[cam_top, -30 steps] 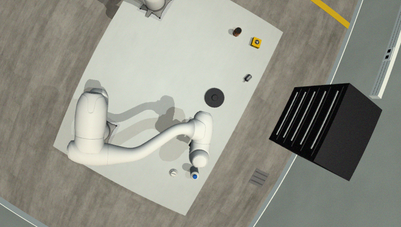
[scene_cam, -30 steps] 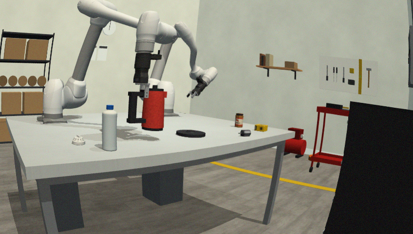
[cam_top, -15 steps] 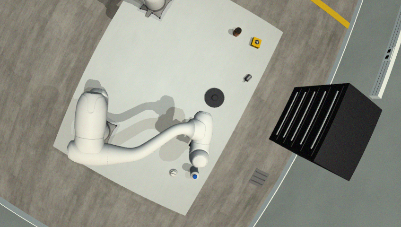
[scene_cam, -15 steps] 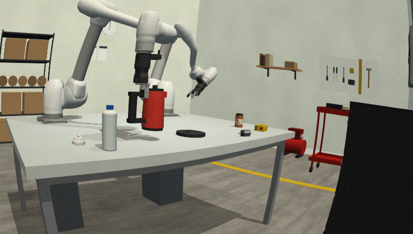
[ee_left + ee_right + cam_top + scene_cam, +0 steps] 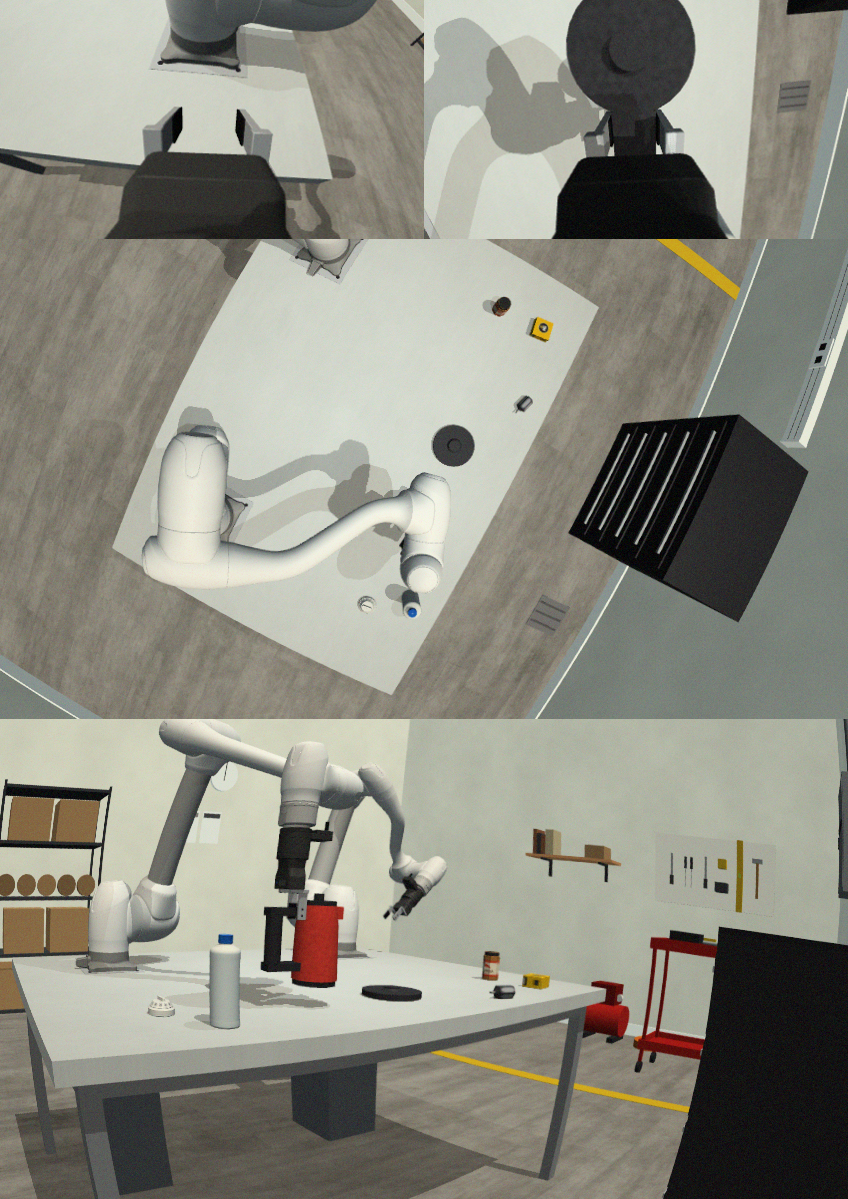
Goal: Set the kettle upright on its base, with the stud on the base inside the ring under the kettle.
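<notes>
My right gripper is now 6 cm above the red kettle and 2 cm to the right of it. From my right hand the other things lie so: round black base (32 cm to the left, 19 cm below, 2 cm ahead); then white bottle (26 cm to the right, 13 cm below, 9 cm ahead); then white dome (35 cm to the right, 19 cm below, 4 cm behind).
</notes>
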